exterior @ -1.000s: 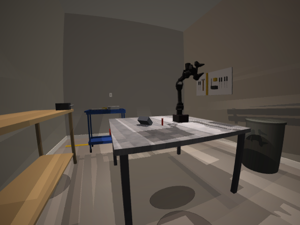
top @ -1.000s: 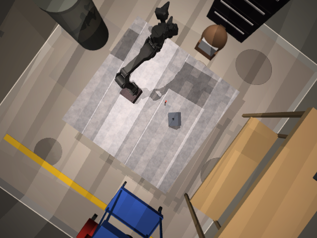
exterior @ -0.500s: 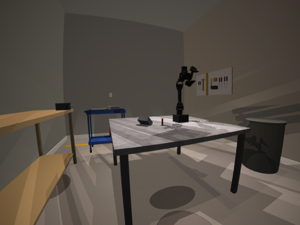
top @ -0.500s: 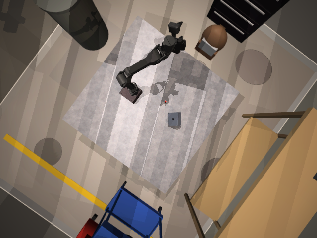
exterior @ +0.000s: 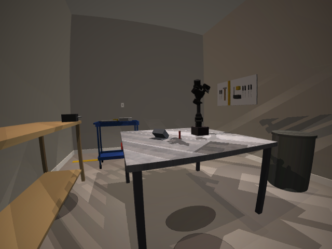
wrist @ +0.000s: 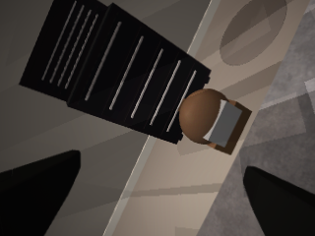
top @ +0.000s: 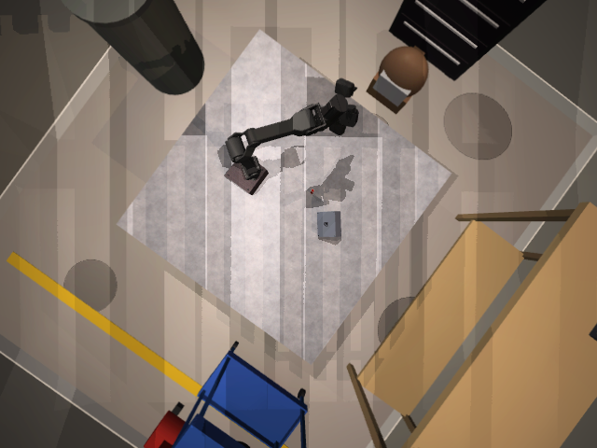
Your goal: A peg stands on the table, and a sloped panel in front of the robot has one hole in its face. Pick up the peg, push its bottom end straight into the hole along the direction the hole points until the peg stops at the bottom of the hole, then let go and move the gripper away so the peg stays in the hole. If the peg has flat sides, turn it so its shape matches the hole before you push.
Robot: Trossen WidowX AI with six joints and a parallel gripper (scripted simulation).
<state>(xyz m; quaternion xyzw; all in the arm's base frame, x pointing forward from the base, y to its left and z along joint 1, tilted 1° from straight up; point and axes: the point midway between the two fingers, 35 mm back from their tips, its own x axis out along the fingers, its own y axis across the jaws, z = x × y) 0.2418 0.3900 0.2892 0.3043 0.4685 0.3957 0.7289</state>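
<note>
Now: gripper tip 32 cm to the left of the red peg, 32 cm above it and 5 cm short of it. Round my gripper tip: grey sloped panel (42 cm to the right, 33 cm below, 22 cm ahead).
</note>
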